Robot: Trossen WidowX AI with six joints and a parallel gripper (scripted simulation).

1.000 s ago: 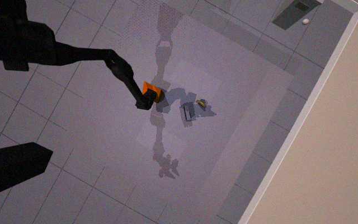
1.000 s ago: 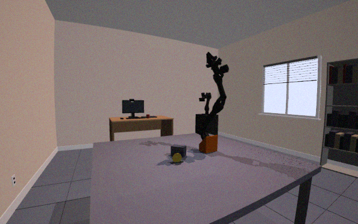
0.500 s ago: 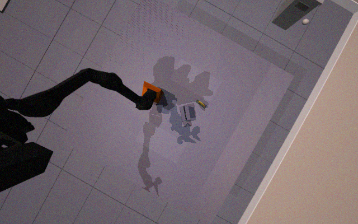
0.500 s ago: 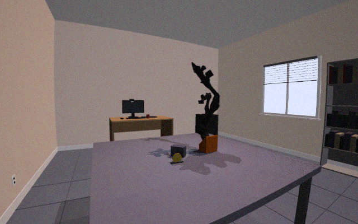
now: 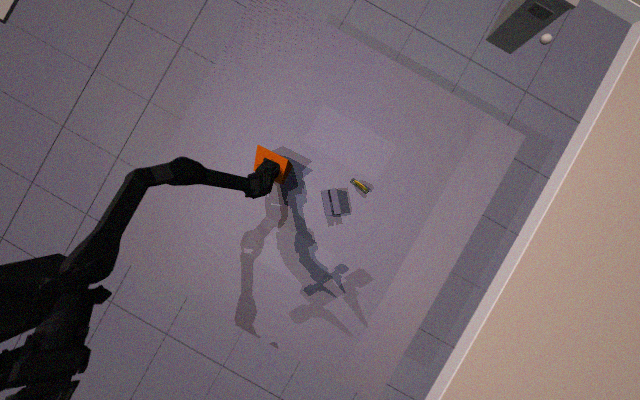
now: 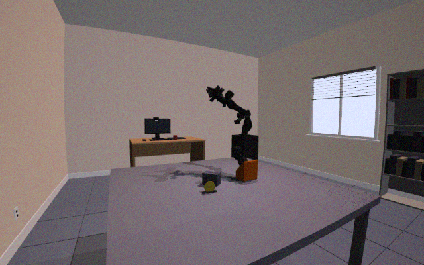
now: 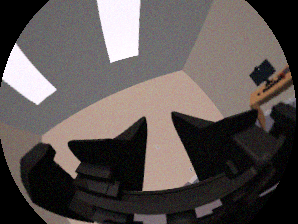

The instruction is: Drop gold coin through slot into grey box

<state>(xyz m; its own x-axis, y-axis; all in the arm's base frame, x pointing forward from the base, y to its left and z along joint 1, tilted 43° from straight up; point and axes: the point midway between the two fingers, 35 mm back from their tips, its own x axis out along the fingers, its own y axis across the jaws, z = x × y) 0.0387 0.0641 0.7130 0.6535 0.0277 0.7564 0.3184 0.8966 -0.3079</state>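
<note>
My gripper tip is 300 mm short of the gold coin, 550 mm to the right of it and 640 mm above it.
</note>
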